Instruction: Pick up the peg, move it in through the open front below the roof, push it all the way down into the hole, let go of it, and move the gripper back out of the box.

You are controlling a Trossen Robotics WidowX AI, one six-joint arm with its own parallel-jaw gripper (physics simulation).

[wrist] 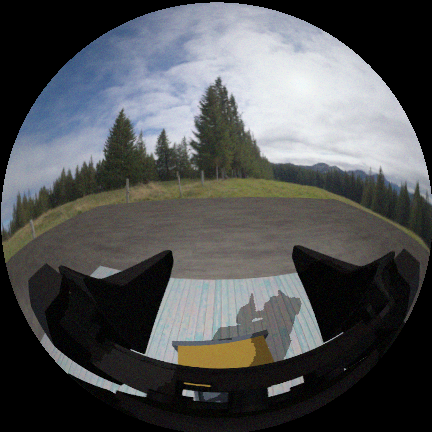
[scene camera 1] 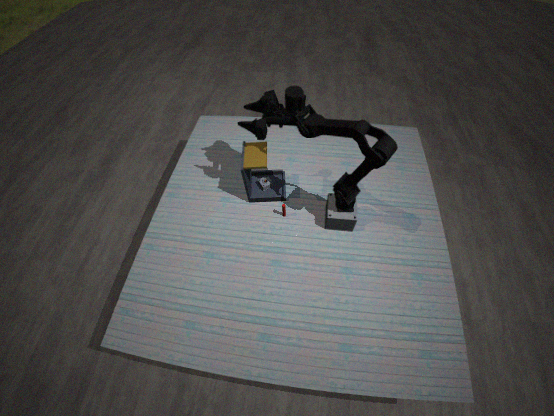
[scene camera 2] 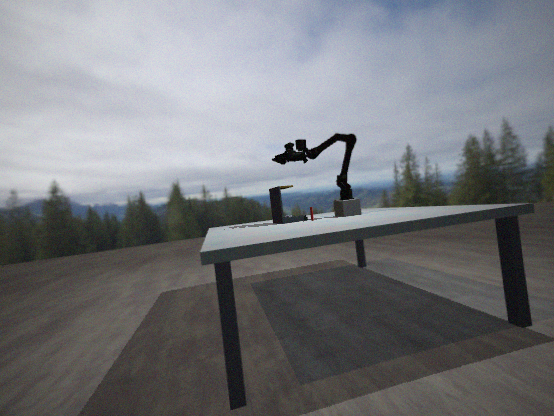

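Where they show: gripper, fingertip midpoint: [wrist: 234, 255] [scene camera 1: 240, 114] [scene camera 2: 273, 158]; arm's base at its link origin: [scene camera 1: 344, 205] [scene camera 2: 347, 199].
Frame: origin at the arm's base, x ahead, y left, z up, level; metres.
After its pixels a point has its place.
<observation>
A thin red peg [scene camera 1: 284, 210] {x 0.242, y -0.008, z -0.050 m} [scene camera 2: 311, 214] {x 0.249, y -0.010, z -0.062 m} stands upright on the table beside the box, on the robot-base side. The dark box [scene camera 1: 267, 201] {x 0.321, y -0.086, z -0.096 m} [scene camera 2: 276, 206] {x 0.408, y -0.150, z 0.008 m} has a tall wall and a yellow roof [scene camera 1: 255, 154] {x 0.354, y -0.163, z 0.126 m} [scene camera 2: 286, 187] {x 0.349, y -0.098, z 0.115 m} [wrist: 215, 354] {x 0.377, y -0.153, z 0.126 m} raised above its low base. A small pale block [scene camera 1: 264, 184] {x 0.334, y -0.156, z -0.061 m} shows inside the base; the hole itself is too small to make out. My gripper [scene camera 1: 242, 115] {x 0.384, y -0.173, z 0.310 m} [scene camera 2: 274, 160] {x 0.384, y -0.173, z 0.310 m} [wrist: 234, 255] {x 0.384, y -0.173, z 0.310 m} is open and empty. It points roughly level, high above the table and above the roof. The peg does not show in the wrist view.
The arm's grey base block [scene camera 1: 341, 220] {x 0.017, y 0.061, z -0.016 m} [scene camera 2: 347, 207] {x 0.045, y 0.059, z -0.047 m} stands on the table [scene camera 1: 280, 310] {x 0.255, y 0.386, z -0.098 m} [scene camera 2: 300, 238] {x 0.606, y 0.584, z -0.103 m} to the right of the peg in both scene views. The arm's shadow falls across the box and the table around it. In the wrist view the roof lies low between the fingers, far below them.
</observation>
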